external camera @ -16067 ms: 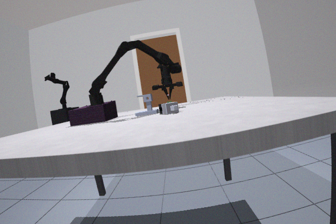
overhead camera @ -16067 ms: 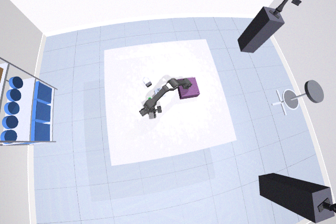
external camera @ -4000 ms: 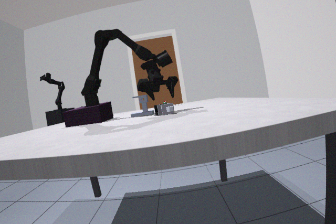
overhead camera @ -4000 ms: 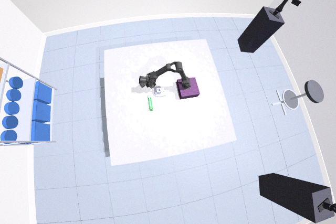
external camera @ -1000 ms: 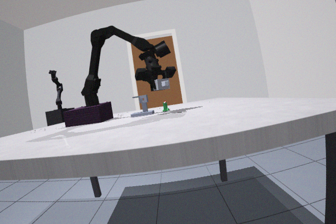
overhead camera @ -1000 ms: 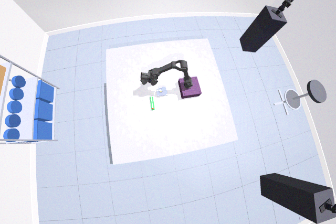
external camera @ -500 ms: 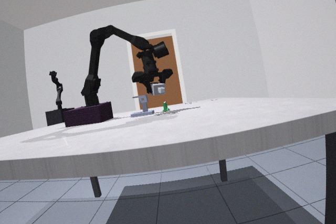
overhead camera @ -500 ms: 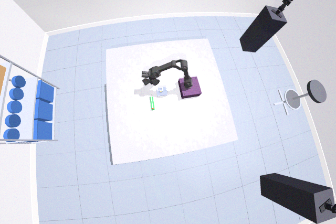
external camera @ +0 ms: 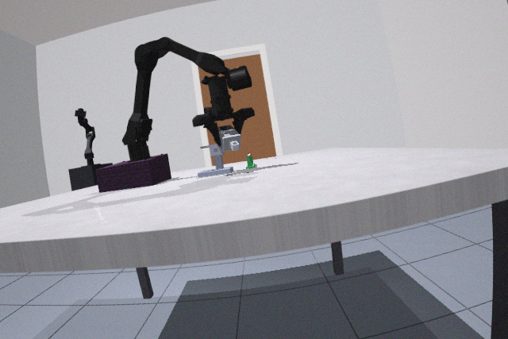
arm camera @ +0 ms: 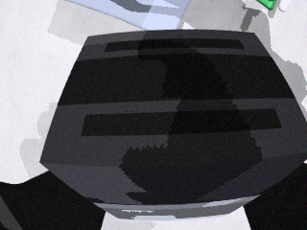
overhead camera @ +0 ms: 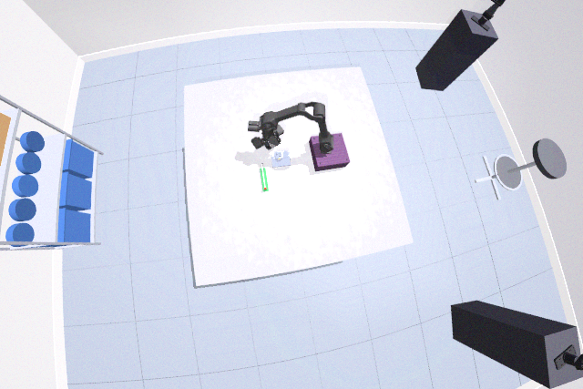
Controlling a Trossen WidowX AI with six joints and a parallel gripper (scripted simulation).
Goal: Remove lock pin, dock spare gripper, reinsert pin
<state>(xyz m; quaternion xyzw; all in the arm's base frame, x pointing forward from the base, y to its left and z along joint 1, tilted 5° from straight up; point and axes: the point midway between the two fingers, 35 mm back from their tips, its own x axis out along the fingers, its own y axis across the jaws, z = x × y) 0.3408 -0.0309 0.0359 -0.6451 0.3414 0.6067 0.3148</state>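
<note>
Now: gripper tip 1 cm below the spare gripper. The rest, counted from my gripper tip: grey mount: 8 cm behind, 8 cm to the left, 4 cm below.
</note>
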